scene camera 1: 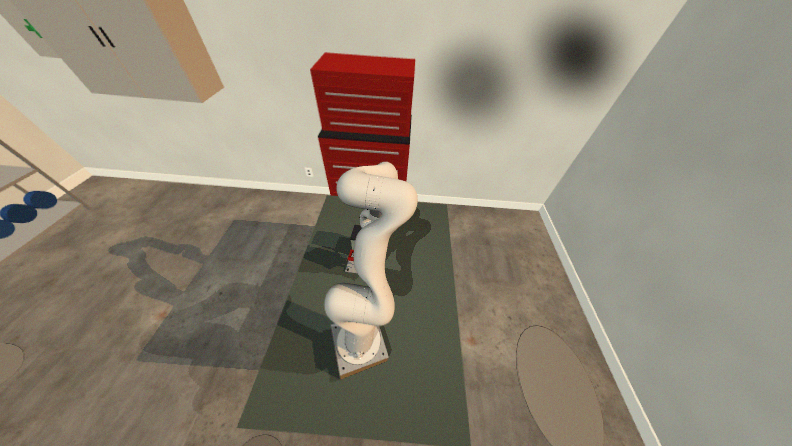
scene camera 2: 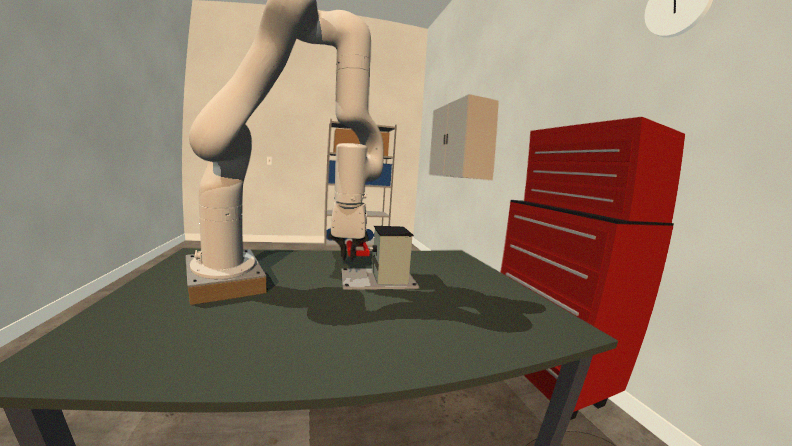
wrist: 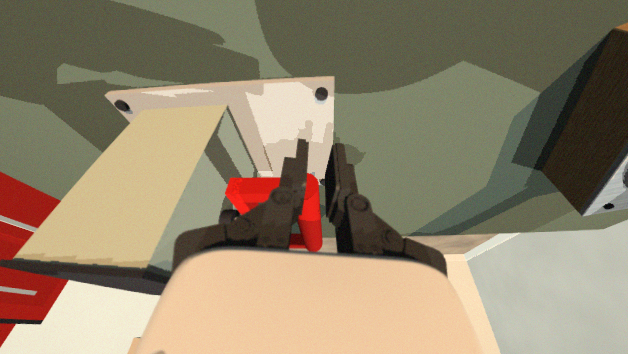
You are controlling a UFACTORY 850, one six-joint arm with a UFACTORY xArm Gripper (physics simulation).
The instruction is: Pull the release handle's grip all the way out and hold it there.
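Observation:
The release handle's red grip (scene camera 1: 350,255) (scene camera 2: 363,251) (wrist: 311,230) stands out from the side of a beige box with a black top (scene camera 2: 394,259) (wrist: 125,175). The box is fixed on a light base plate (scene camera 2: 357,278) (wrist: 295,105). My gripper (scene camera 2: 348,258) (wrist: 317,157) points down at the grip, its fingers drawn nearly together with a narrow gap. In the wrist view the grip's outer bar shows between the fingers, beside the left one and apart from the right one, not clasped. The left finger hides part of the grip. In scene camera 1 the arm hides the gripper.
The arm's base block (scene camera 1: 360,362) (scene camera 2: 227,288) (wrist: 575,130) stands on the green table (scene camera 1: 421,387) (scene camera 2: 277,360). A red tool cabinet (scene camera 1: 365,77) (scene camera 2: 587,182) stands past the table's far edge, behind the box. A shelf unit (scene camera 2: 326,193) stands at the back wall.

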